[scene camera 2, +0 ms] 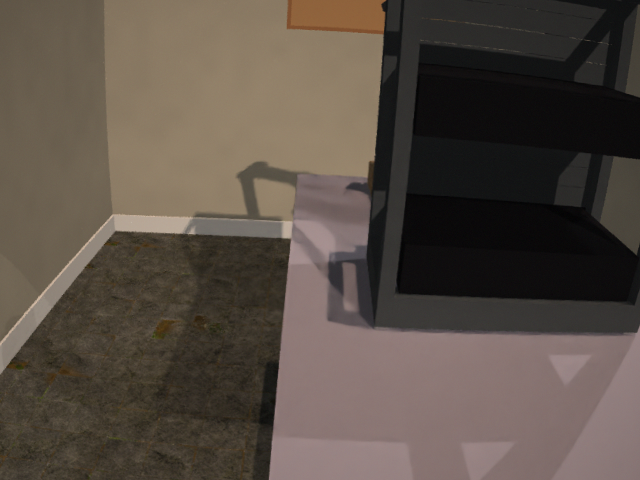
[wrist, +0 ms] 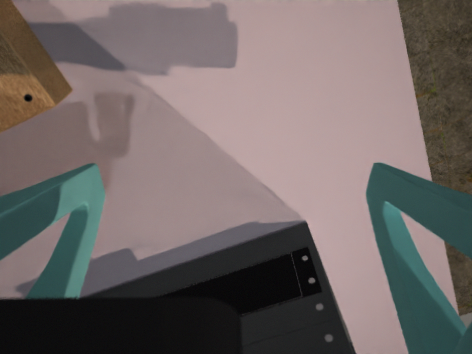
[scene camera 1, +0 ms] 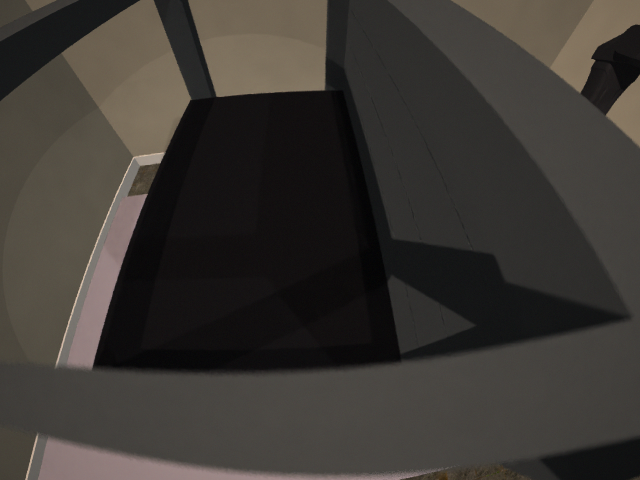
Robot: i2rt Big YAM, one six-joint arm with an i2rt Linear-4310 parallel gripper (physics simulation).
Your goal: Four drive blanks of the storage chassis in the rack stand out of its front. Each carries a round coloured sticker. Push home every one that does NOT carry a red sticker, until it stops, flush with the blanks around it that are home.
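Places are measured from the arm's base along level axes (x left, y back, z up), in metres.
Pixels of known places: gripper, fingertip midpoint: (wrist: pixel 235 178).
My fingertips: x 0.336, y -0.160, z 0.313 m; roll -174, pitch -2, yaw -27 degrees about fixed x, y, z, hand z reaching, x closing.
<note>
Behind a point stands the place of what it marks.
The rack (scene camera 1: pixel 248 413) (scene camera 2: pixel 395 206) @[x -0.202, y -0.736, z 0.153 m] (wrist: pixel 270 240) @[x 0.251, y -0.486, z -0.046 m] is a dark grey frame on the pink table. Two black chassis show in it in scene camera 2, an upper chassis (scene camera 2: pixel 506 105) @[x -0.050, y -0.750, z 0.323 m] and a lower chassis (scene camera 2: pixel 506 273) @[x 0.002, y -0.740, z 0.043 m]; a black chassis top (scene camera 1: pixel 248 206) @[x 0.094, y -0.623, z 0.352 m] fills the middle of scene camera 1. No blanks or stickers can be made out in any view. My gripper (wrist: pixel 235 178) @[x 0.336, y -0.160, z 0.313 m] is open and empty, its two teal fingers wide apart in the wrist view, above the table and the rack's corner, which shows below and between them.
A wooden block (wrist: pixel 30 75) @[x 0.122, y -0.100, z -0.005 m] with a dark hole stands at the upper left of the wrist view. The pink table (scene camera 2: pixel 336 413) @[x -0.298, y -0.946, z -0.068 m] (wrist: pixel 310 100) @[x 0.398, y -0.303, z -0.068 m] ends beside the dark floor (scene camera 2: pixel 180 361) (wrist: pixel 445 100). An orange panel (scene camera 2: pixel 336 14) hangs on the wall behind.
</note>
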